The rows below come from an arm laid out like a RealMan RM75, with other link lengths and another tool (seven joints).
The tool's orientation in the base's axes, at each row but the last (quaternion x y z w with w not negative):
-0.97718 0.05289 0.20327 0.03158
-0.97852 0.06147 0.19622 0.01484
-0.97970 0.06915 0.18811 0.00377
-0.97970 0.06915 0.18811 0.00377
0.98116 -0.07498 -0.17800 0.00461
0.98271 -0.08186 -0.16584 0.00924
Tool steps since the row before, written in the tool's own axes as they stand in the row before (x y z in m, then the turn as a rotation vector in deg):
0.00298 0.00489 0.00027 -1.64 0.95 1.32
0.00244 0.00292 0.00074 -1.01 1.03 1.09
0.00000 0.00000 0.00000 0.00 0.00 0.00
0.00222 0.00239 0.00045 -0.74 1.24 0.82
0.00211 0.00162 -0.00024 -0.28 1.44 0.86
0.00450 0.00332 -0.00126 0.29 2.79 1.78
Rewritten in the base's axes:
0.00204 -0.00510 -0.00164 -2.13 -0.68 -0.59
0.00158 -0.00314 -0.00164 -1.47 -0.85 -0.62
0.00000 0.00000 0.00000 0.00 0.00 0.00
0.00155 -0.00265 -0.00119 -1.15 -1.10 -0.47
0.00180 -0.00192 -0.00045 -0.77 -1.37 -0.66
0.00408 -0.00402 -0.00012 -0.75 -2.78 -1.65

